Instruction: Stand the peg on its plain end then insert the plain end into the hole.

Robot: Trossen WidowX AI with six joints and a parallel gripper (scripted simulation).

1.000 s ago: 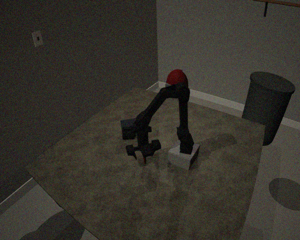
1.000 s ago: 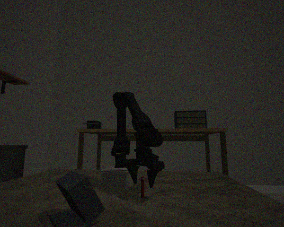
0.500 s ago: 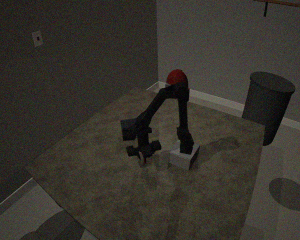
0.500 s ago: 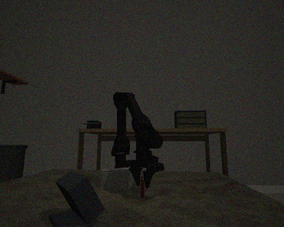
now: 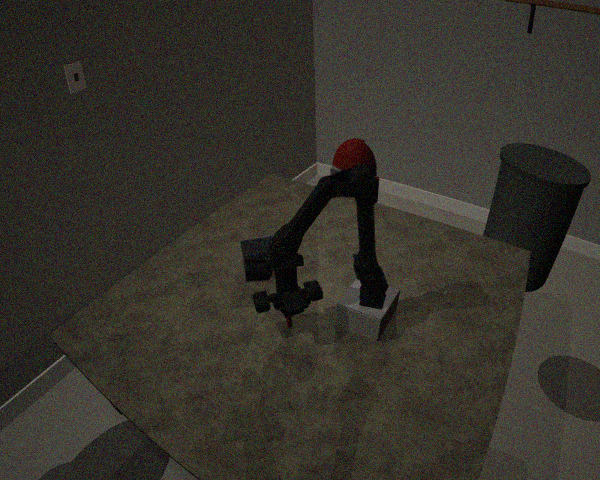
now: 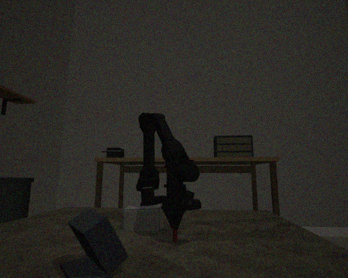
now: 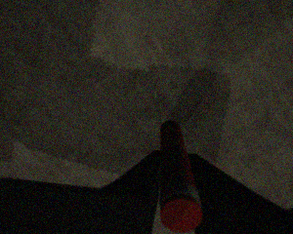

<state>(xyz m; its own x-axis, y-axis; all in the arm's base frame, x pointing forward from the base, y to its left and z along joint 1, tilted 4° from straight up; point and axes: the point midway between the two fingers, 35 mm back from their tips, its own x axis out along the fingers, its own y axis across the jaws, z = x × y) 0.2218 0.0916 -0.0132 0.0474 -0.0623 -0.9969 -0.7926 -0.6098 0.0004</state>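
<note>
The dark sloped panel is 21 cm to the right of my gripper tip, 18 cm ahead of it and 3 cm above it. Round my gripper tip: red peg 2 cm above.
</note>
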